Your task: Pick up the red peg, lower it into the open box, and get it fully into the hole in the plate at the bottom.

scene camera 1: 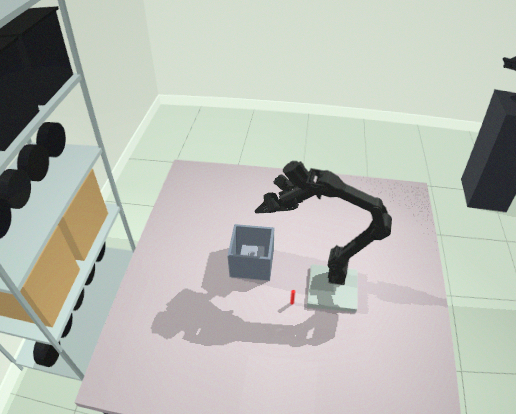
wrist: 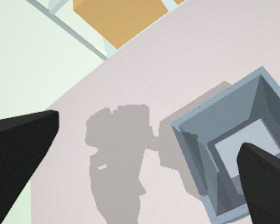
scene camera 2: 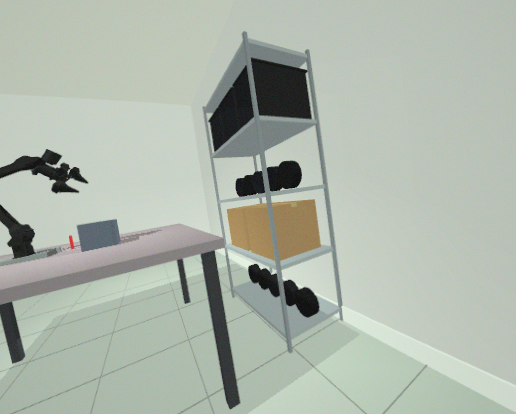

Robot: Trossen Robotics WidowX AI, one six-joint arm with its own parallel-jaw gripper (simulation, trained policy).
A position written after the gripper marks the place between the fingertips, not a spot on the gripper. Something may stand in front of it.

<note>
In view: the gripper (scene camera 1: 261,211) and a grey-blue box (scene camera 1: 242,266).
The grey-blue box shows as well in scene camera 2 (scene camera 2: 96,235). The gripper also shows in the wrist view (wrist: 149,136).
</note>
